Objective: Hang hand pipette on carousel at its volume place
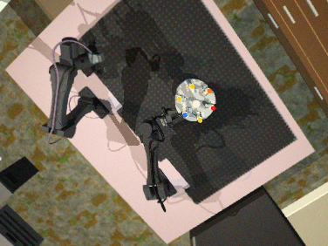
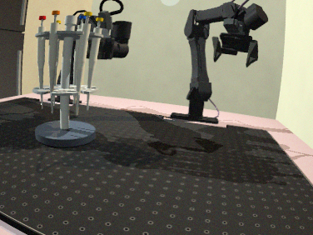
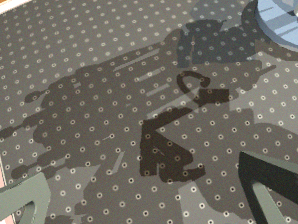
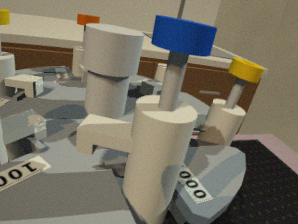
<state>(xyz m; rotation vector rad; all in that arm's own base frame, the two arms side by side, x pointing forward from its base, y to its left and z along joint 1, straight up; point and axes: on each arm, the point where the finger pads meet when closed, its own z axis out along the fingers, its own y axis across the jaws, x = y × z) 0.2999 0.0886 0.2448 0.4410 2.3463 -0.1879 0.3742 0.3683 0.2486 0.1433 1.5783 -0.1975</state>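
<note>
My right hand is 1 cm short of the pipette, 1 cm to the right of it and 3 cm above it.
</note>
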